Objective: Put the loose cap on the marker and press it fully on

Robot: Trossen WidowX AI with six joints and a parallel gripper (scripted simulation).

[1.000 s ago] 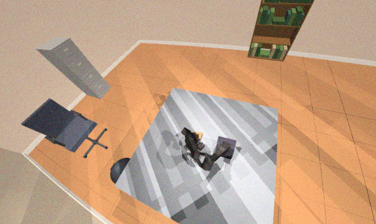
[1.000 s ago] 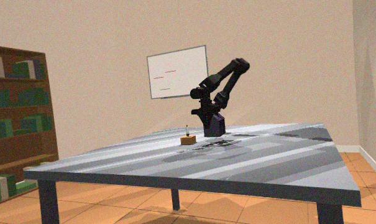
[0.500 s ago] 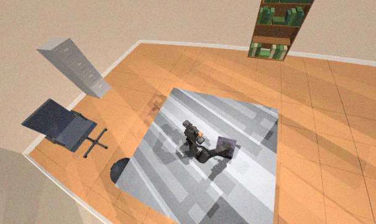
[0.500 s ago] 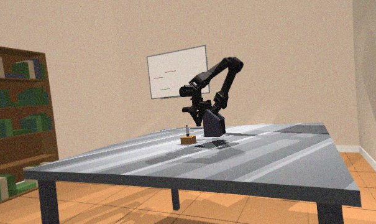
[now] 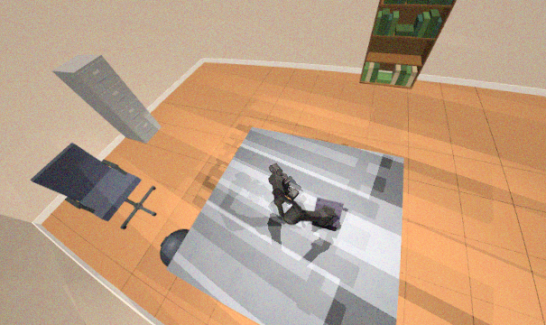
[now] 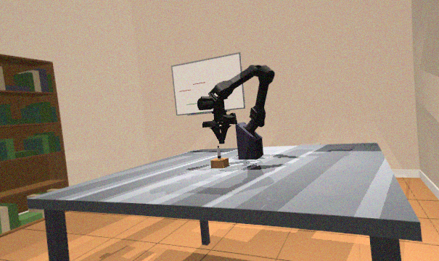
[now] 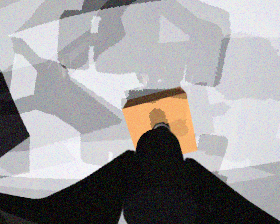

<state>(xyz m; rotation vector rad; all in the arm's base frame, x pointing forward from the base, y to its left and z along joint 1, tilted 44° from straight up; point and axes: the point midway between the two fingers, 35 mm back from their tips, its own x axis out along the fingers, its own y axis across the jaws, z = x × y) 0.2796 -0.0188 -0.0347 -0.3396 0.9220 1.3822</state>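
My gripper tip is now 20 mm to the left of the holder block and 110 mm above it. The rest, counted from my gripper tip: dark cap (10 mm above).
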